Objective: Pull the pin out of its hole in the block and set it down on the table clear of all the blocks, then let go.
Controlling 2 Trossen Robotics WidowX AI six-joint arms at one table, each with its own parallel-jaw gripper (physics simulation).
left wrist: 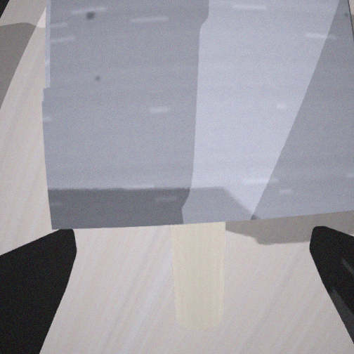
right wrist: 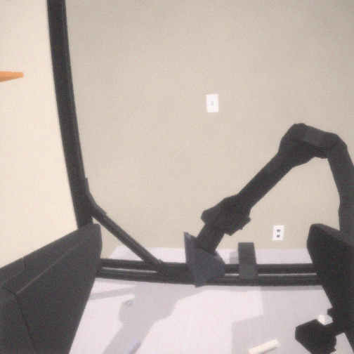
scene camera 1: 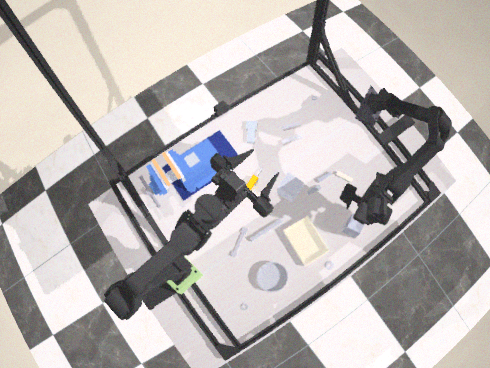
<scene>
In view: the left gripper (scene camera 1: 358, 214), the right gripper (scene camera 1: 266, 161), a cream pin (left wrist: 198, 249), a cream box (scene camera 1: 303, 236) and a grey round object (scene camera 1: 272, 276).
The left gripper is seen too in the left wrist view (left wrist: 195, 241). The right gripper also shows in the right wrist view (right wrist: 207, 236). The left wrist view misses the cream box: it is out of frame. The right wrist view does not show the cream box: it is out of frame.
</scene>
